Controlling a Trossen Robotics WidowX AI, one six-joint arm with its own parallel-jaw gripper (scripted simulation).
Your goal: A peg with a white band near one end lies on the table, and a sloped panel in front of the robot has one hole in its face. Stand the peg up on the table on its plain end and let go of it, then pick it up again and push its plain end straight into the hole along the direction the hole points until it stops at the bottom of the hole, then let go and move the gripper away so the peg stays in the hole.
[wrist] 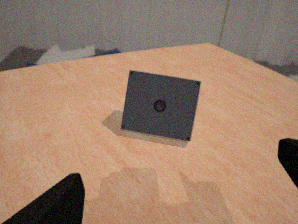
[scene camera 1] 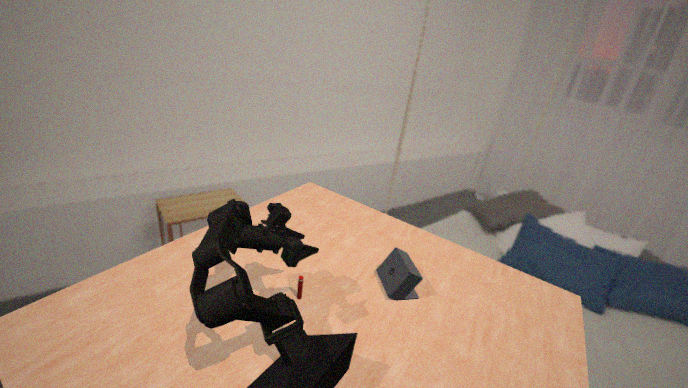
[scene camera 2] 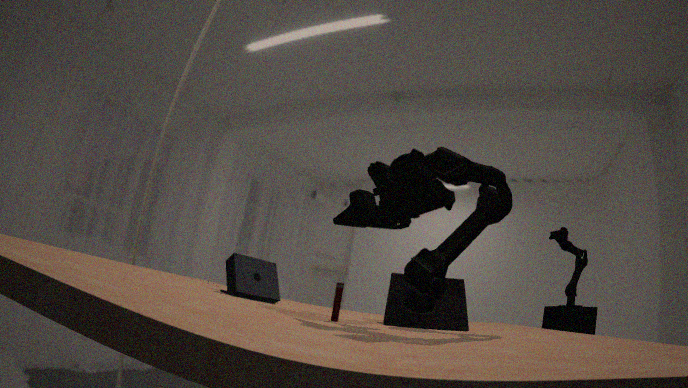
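My gripper [scene camera 2: 347, 222], [wrist: 183, 166], [scene camera 1: 311, 243]: open, holding nothing. Sloped panel [scene camera 1: 398, 285], [wrist: 176, 121].
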